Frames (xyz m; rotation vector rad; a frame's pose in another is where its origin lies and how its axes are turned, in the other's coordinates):
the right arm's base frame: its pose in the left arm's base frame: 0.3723 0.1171 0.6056 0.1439 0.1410 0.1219
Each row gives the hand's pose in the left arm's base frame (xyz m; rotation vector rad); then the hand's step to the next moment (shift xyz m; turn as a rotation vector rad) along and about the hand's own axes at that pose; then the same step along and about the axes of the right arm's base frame.
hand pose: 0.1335 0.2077 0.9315 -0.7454 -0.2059 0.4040
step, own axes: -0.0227 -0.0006 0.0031 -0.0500 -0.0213 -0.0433
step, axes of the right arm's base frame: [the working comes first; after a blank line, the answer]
step, axes of the left arm's base frame: -0.0213 -0.0082 0.0017 -0.0252 -0.0621 -0.0184

-0.0223 -0.0054 -0.0004 -0.0305 -0.0610 -0.0134
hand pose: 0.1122 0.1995 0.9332 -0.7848 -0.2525 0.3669
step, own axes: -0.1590 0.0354 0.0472 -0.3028 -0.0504 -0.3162
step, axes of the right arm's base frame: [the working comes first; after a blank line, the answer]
step, axes of the left arm's base frame: -0.1690 -0.0123 -0.0070 -0.1514 -0.3595 -0.2050

-0.1668 0.0056 -0.0303 -0.1690 -0.3674 -0.1752
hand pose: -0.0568 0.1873 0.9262 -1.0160 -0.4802 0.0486
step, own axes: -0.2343 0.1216 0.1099 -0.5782 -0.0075 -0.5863
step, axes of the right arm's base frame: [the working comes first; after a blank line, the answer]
step, axes of the left arm's base frame: -0.2326 0.0929 -0.1379 -0.2802 -0.6250 -0.4572

-0.1984 0.0962 -0.1821 -0.2973 -0.6520 -0.4058
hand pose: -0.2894 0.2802 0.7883 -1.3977 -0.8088 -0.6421
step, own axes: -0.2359 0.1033 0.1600 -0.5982 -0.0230 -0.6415
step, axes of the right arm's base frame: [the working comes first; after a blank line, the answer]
step, axes of the left arm's base frame: -0.0740 0.1509 -0.2524 -0.2982 -0.6826 -0.4637

-0.0199 0.1183 -0.2785 -0.3216 -0.7076 -0.4071
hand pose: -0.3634 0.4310 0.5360 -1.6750 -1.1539 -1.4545
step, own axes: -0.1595 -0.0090 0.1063 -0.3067 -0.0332 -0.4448
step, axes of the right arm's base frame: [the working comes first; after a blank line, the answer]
step, axes of the left arm's base frame: 0.0360 0.0644 -0.1771 -0.2216 -0.4435 -0.2173

0.0670 0.0325 -0.1768 -0.2474 -0.4440 -0.1864
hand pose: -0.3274 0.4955 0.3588 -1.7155 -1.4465 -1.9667
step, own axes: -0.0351 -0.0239 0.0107 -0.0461 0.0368 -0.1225
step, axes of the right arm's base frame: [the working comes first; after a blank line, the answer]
step, axes of the left arm's base frame: 0.0031 0.0044 -0.0435 -0.0435 -0.1288 -0.0030

0.0093 -0.0026 -0.0427 -0.0592 -0.1221 0.0079
